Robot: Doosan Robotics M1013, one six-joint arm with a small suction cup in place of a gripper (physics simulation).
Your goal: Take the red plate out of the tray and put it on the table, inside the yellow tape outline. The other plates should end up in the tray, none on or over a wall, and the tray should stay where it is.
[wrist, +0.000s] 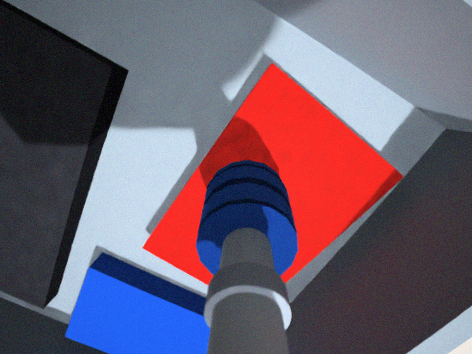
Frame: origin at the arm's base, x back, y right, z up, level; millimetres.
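Seen in the pictures: hand, its tool point: [246, 198].
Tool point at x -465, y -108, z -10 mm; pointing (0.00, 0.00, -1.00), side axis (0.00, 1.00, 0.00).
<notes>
Pixels of each thing's top centre, then the offset from my tool point to it. "spot": a spot on its surface instead. Level surfaces: height alone.
- red plate, centre of its top: [261, 216] dx +11, dy +7, dz -7 mm
- tray, a spot on its surface: [145, 170] spot: dx -4, dy -44, dz -16 mm
- blue plate, centre of its top: [157, 338] dx +95, dy -46, dz -5 mm
- black plate, a spot on its surface: [55, 105] spot: dx -31, dy -69, dz -6 mm
- table, height of its surface: dz -19 mm
The red plate [320, 150] lies inside the tray [145, 170], its right edge close beside the dark inner wall. My suction cup [248, 182], blue and ribbed, is over the lower middle of the red plate and casts a shadow on it. The cup hides its own lip, so whether it touches the plate cannot be told. The cup holds no plate. A blue plate [140, 310] lies at the lower left, partly hidden by the tool's stem. A black plate [55, 105] lies at the left, cut off by the view. The yellow tape outline does not show.
The dark tray wall [380, 240] runs along the right side, with its pale rim at the lower right. Another grey wall [395, 55] crosses the upper right. A dark wall [20, 325] shows at the lower left. A small beige patch of table [464, 347] shows in the bottom right corner.
</notes>
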